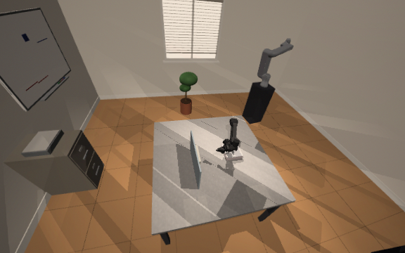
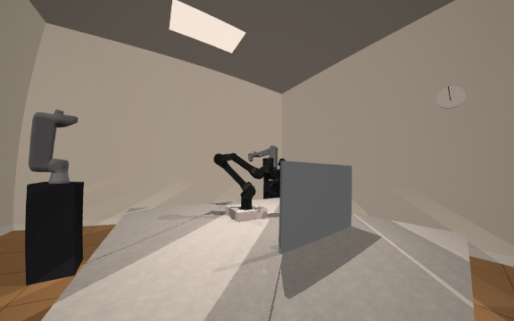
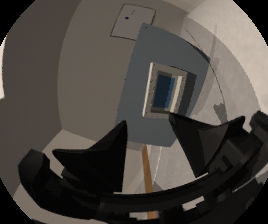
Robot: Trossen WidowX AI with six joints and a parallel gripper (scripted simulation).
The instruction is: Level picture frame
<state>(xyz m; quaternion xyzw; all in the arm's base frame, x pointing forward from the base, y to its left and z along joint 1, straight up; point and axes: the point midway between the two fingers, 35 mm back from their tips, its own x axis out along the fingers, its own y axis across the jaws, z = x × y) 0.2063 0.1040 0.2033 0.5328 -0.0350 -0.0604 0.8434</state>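
Right now the picture frame is 19 cm ahead of my gripper tip, 9 cm below it and 5 cm to the right of it. Also, from my gripper tip: grey wall panel: 20 cm ahead, 10 cm below, 3 cm to the right.
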